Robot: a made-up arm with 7 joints.
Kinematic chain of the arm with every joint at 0, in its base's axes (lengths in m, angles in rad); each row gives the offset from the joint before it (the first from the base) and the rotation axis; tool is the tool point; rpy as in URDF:
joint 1: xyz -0.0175 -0.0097 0.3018 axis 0 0.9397 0.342
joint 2: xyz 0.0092 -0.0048 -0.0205 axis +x
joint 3: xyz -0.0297 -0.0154 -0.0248 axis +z
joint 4: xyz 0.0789 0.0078 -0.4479 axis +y
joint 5: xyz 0 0.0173 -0.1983 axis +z
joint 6: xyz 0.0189 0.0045 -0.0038 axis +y
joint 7: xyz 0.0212 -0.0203 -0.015 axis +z
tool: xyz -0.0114 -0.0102 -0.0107 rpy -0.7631 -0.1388 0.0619
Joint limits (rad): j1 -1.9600..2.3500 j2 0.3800..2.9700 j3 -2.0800..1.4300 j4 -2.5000..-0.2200 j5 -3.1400..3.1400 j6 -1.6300..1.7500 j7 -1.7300..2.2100
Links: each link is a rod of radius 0.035 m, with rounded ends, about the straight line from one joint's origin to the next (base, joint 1, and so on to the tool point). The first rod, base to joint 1, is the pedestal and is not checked.
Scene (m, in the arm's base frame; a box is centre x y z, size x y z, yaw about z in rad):
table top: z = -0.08
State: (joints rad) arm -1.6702 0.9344 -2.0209 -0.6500 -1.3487 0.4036 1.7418
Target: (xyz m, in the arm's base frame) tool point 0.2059 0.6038 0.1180
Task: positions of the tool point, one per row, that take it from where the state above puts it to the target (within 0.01 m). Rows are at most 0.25 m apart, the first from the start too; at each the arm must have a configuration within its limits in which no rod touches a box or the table.
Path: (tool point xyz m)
1: 0.5728 0.3748 0.1934
2: 0.4046 0.5151 0.1229
3: 0.2059 0.6038 0.1180

